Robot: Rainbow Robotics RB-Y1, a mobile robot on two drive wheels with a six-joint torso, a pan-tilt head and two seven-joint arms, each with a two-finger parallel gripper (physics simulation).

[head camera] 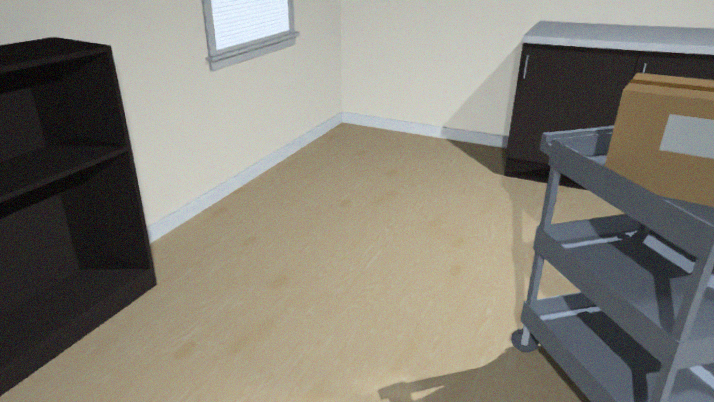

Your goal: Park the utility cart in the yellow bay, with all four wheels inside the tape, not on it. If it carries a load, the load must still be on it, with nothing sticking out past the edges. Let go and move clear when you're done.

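Places are measured from the robot's base along level axes (x ahead, y left, z up), in millimetres.
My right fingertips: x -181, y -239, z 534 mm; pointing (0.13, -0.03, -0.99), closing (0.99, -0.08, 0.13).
Ahead of a thing's pixels: the offset from my right fingertips to its top centre. "spot": to the spot under its first point. Level surfaces: height alone.
The grey three-tier utility cart (625, 185) stands at the right of the head camera view, cut off by the right and bottom edges. One of its wheels @[spot: dz -476, dx +1704, dy -392 mm] (524, 341) shows on the bare floor. A brown cardboard box @[dz +538, dx +1567, dy -661 mm] (650, 140) with a pale label sits on the cart's top tray; its right part is cut off by the view's edge. The yellow bay does not show in this view. Neither of my grippers is in view. The shadow of an arm falls on the floor left of the cart.
A dark open shelf unit (141, 220) stands at the left. A dark cabinet (565, 95) with a grey top @[dz +376 mm] (615, 35) stands behind the cart against the back wall. A window (250, 22) is in the left wall. Light skirting (250, 177) runs along the walls to the corner.
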